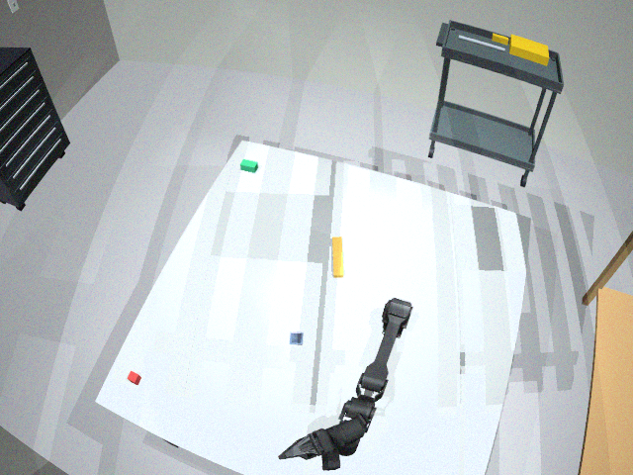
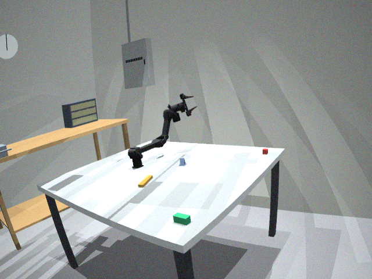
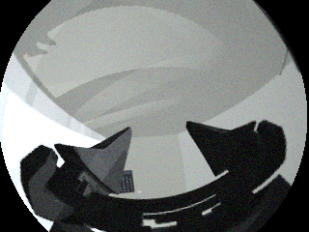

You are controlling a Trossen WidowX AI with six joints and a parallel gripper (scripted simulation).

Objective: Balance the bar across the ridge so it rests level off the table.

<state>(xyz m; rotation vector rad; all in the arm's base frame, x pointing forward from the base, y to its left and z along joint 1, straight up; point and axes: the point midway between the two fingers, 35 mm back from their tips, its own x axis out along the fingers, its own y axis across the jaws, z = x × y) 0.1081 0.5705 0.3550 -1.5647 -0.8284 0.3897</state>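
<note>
My gripper tip is now 130 mm short of the yellow bar, 800 mm to the left of it and 350 mm above it. From my gripper tip the other things lie so: green block 610 mm ahead, 1090 mm to the right, 350 mm below; then red block 610 mm ahead, 90 mm to the right, 350 mm below.
</note>
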